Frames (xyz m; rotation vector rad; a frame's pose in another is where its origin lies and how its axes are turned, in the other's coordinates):
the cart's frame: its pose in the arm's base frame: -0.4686 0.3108 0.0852 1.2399 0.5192 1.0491
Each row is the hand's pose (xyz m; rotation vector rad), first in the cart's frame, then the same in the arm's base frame.
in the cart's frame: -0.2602 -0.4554 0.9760 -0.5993 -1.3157 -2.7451
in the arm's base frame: 0.3632 -0.3960 -0.1050 -0.2817 0.2761 -1.7457
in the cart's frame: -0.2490 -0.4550 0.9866 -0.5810 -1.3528 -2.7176
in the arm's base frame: 0.3769 -0.3918 -0.0992 -0.2489 0.2570 -1.7497
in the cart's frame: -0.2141 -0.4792 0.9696 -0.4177 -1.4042 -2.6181
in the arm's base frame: 0.3880 -0.3524 -0.1196 -0.0823 0.2774 -1.7473
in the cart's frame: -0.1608 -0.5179 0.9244 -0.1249 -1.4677 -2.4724
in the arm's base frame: 0.3902 -0.2824 -0.1581 0.1899 0.3306 -1.7620
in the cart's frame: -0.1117 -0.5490 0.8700 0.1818 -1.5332 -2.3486
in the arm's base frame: 0.3802 -0.2116 -0.1931 0.4501 0.3848 -1.8132
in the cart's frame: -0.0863 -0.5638 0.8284 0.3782 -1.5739 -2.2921
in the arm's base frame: 0.3636 -0.1682 -0.2140 0.5960 0.4210 -1.8705
